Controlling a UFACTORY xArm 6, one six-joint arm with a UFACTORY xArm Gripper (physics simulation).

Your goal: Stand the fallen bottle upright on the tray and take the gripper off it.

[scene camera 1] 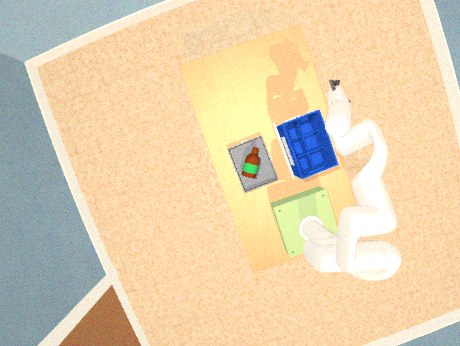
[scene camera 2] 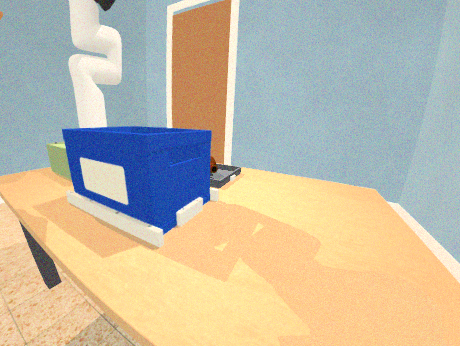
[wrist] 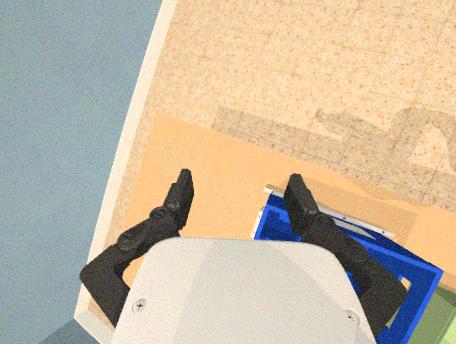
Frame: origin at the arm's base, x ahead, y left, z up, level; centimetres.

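Seen in the pictures: gripper, fingertip midpoint: (wrist: 239, 182); arm's base, link origin: (scene camera 1: 310, 227).
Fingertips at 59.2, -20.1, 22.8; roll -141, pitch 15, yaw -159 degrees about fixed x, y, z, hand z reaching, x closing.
Observation:
Offsets run from my fingertips to a thing's top centre, as dx, dy, dz. "*": to the spot under its first point. Level surfaces: height alone.
A brown bottle {-19.0, +39.4, -25.9} (scene camera 1: 251, 165) with a green label lies on its side on the grey tray {* -31.9, +33.5, -33.2} (scene camera 1: 268, 181). In scene camera 2 the bottle's dark neck end {* -12.3, +35.5, -29.0} (scene camera 2: 214, 167) shows past the blue crate, above the tray {* -7.8, +35.8, -32.3} (scene camera 2: 226, 179); the rest of it is hidden. My gripper (scene camera 1: 334, 83) (wrist: 239, 182) is open and empty. It is high up, well away from the bottle, beyond the far side of the blue crate from the tray. In scene camera 2 a dark part of the gripper shows at the top edge. The bottle and the tray do not show in the wrist view.
A blue crate {-17.8, +11.9, -16.2} (scene camera 1: 333, 156) (scene camera 2: 175, 172) (wrist: 425, 268) with inner compartments stands between white rails, beside the tray. A light green box (scene camera 1: 284, 227) (scene camera 2: 59, 161) stands near the arm's base. The table {dz -33.8} (scene camera 1: 217, 95) (scene camera 2: 300, 215) (wrist: 195, 145) carries them. The white arm reaches past the crate.

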